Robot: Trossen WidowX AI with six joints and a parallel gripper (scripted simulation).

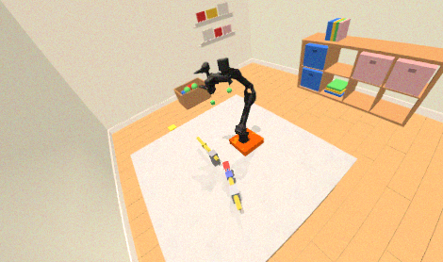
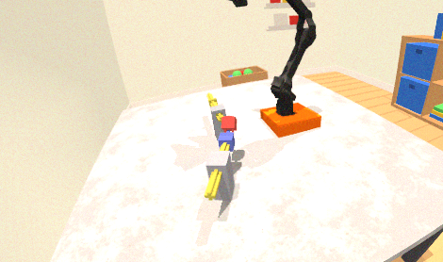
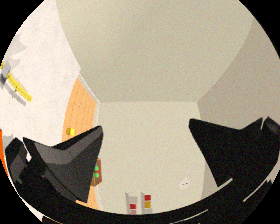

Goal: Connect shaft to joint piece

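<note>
My gripper tip is 46 cm above the red joint piece, 32 cm to the right of it and 11 cm short of it.
</note>
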